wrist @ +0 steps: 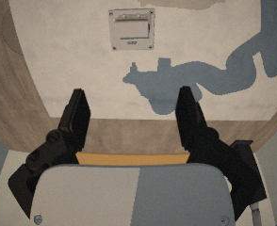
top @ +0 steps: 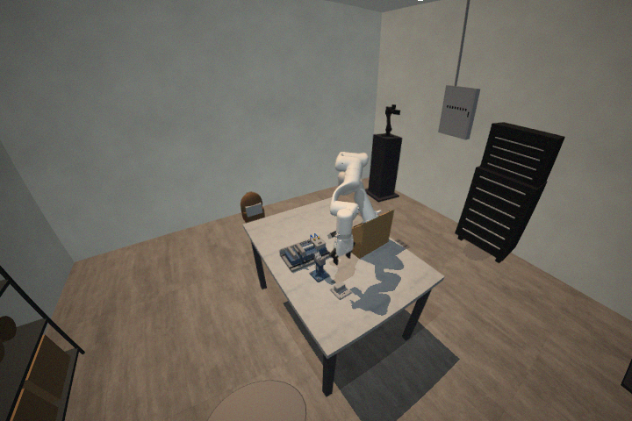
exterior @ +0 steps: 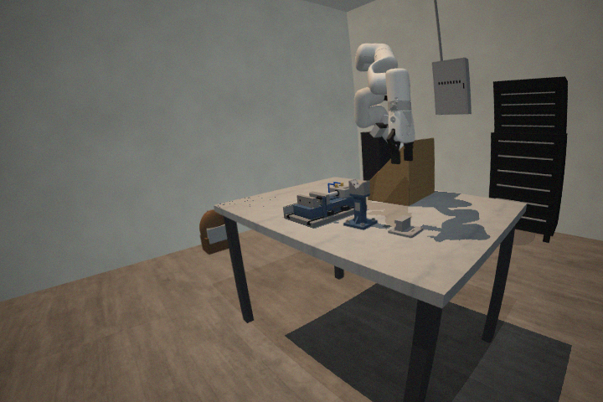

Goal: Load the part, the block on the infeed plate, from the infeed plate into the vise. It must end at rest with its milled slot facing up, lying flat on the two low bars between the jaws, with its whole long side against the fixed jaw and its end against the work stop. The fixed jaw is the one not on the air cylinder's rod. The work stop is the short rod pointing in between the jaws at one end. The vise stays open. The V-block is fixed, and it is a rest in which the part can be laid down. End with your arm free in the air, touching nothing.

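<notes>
My hand is 22 cm above the part. The rest, counted from my hand: air cylinder rod 5 cm ahead, 35 cm to the right, 17 cm below; work stop 13 cm ahead, 30 cm to the right, 15 cm below; infeed plate 2 cm to the left, 24 cm below.
</notes>
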